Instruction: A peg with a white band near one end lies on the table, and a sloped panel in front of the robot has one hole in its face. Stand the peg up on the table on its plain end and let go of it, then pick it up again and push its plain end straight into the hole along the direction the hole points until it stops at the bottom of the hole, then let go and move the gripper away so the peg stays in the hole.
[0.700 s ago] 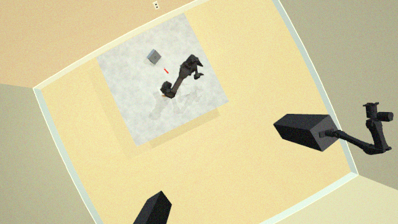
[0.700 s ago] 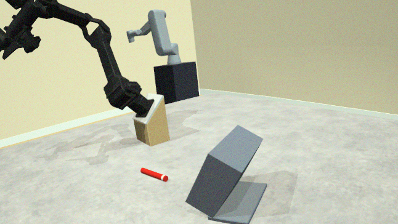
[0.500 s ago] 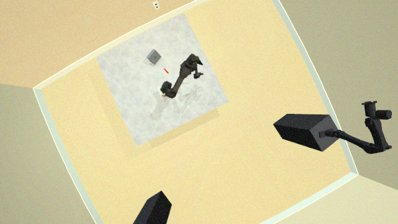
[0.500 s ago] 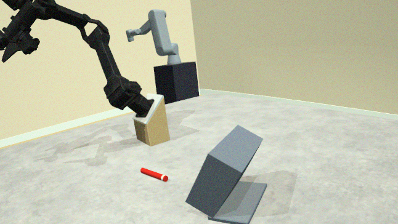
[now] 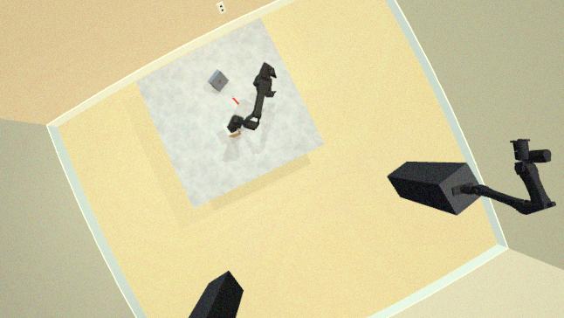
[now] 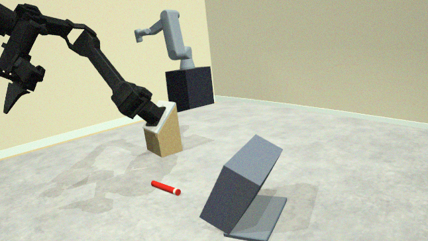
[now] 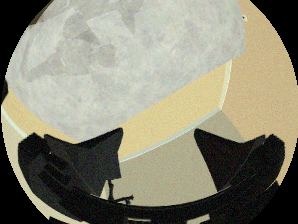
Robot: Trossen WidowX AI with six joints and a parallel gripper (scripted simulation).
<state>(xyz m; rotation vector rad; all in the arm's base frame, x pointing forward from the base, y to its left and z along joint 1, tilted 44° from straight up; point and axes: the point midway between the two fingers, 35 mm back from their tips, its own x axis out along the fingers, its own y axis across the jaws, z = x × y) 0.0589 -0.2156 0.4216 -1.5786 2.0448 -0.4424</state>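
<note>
Now: the red peg 32 cm to the left of my gripper tip, 23 cm below it and 20 cm ahead of it. From my gripper tip the other things lie so: flat base plate: 41 cm ahead, 35 cm to the left, 24 cm below; then grey sloped panel: 38 cm ahead, 34 cm to the left, 17 cm below.
</note>
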